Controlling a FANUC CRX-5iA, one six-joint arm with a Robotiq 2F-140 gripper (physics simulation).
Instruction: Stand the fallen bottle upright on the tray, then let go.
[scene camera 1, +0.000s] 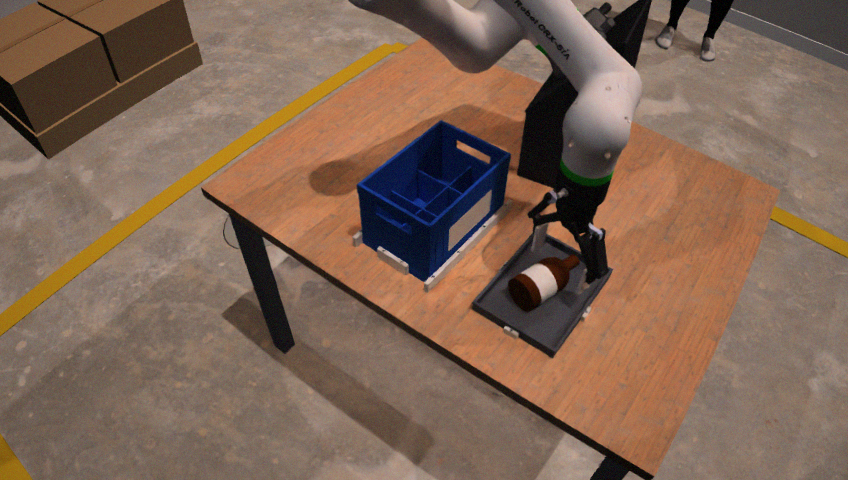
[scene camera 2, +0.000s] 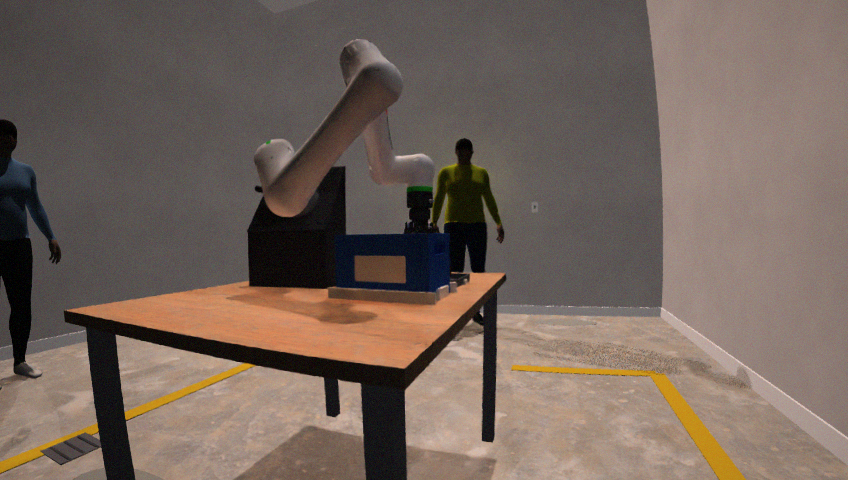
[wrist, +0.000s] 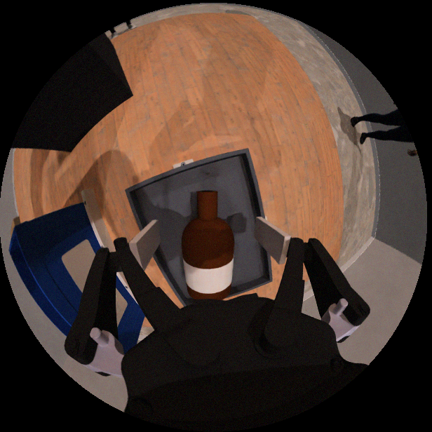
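Note:
The brown bottle (scene camera 1: 538, 283) (wrist: 207, 241) is visible in scene camera 1 and in the wrist view. The same views show the gripper (scene camera 1: 559, 268) (wrist: 207, 229).

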